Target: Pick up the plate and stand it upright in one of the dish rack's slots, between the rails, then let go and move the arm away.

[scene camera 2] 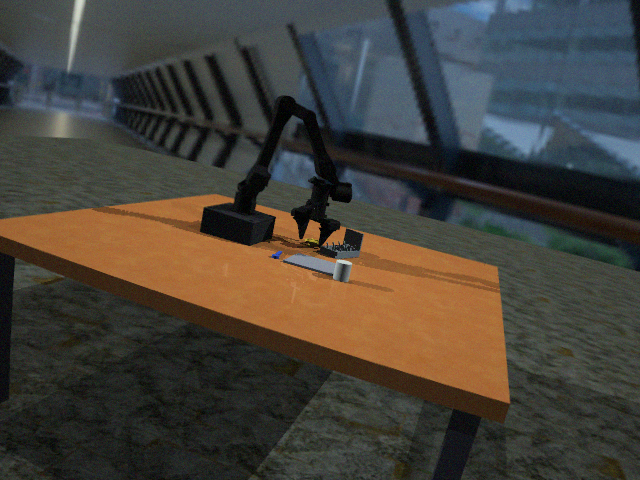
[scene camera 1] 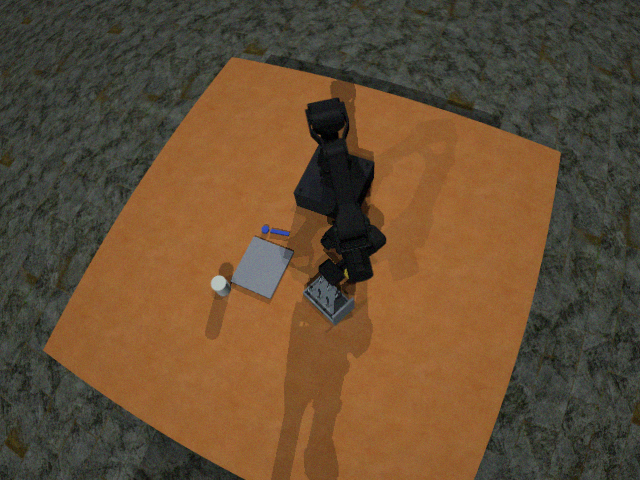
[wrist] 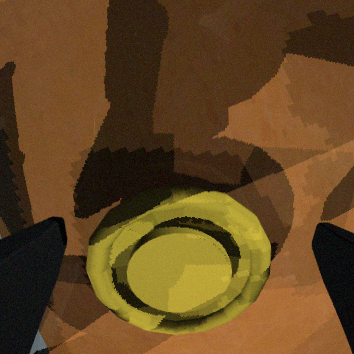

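The yellow round plate [scene camera 1: 346, 273] [scene camera 2: 310, 241] [wrist: 179, 272] lies flat on the orange table, with its raised rim up. My gripper [scene camera 1: 344, 272] [scene camera 2: 312, 241] [wrist: 194, 235] is open and empty, pointing down low over the plate. In the wrist view one finger is on each side of the plate, with a gap to each, and the arm hides most of it in scene camera 1. The grey dish rack [scene camera 1: 343, 312] [scene camera 2: 354, 239] stands close beside the plate and the gripper, with its several small dark uprights showing. A sliver of the rack [wrist: 39, 344] shows at the wrist view's lower left.
A flat grey board [scene camera 1: 262, 267] [scene camera 2: 310, 263] lies beside the rack. A white cylinder [scene camera 1: 219, 285] [scene camera 2: 341, 270] stands at the board's far side from the rack. A small blue spoon-like object [scene camera 1: 279, 231] [scene camera 2: 277, 254] lies near the board. The dark arm base [scene camera 1: 312, 193] [scene camera 2: 235, 224] stands behind.
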